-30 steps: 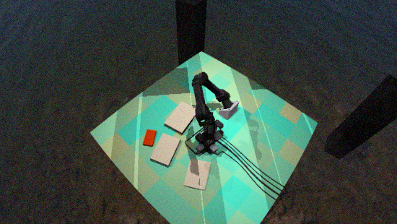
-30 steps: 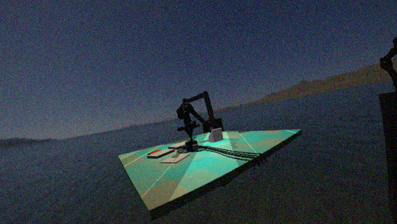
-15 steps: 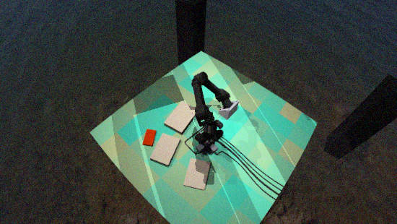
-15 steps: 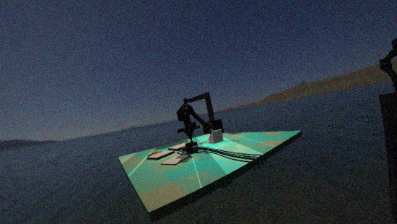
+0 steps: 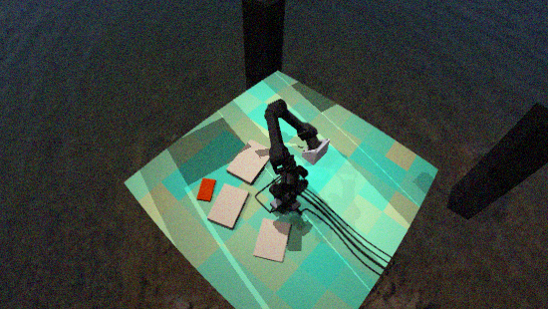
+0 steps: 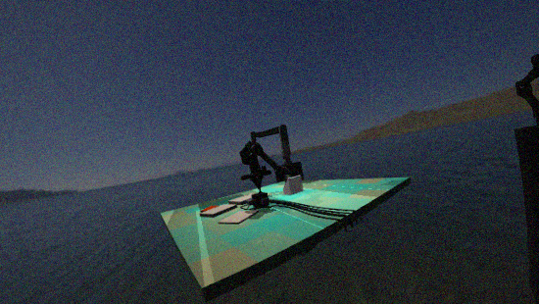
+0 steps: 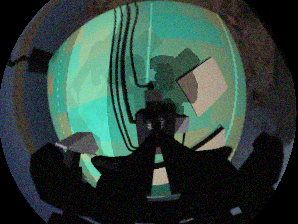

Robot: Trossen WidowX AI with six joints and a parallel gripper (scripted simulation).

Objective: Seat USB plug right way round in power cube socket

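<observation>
Now: the USB plug 20 mm below my gripper tip. Also, from my gripper tip: red flat block: 190 mm ahead, 370 mm to the right, 100 mm below.
</observation>
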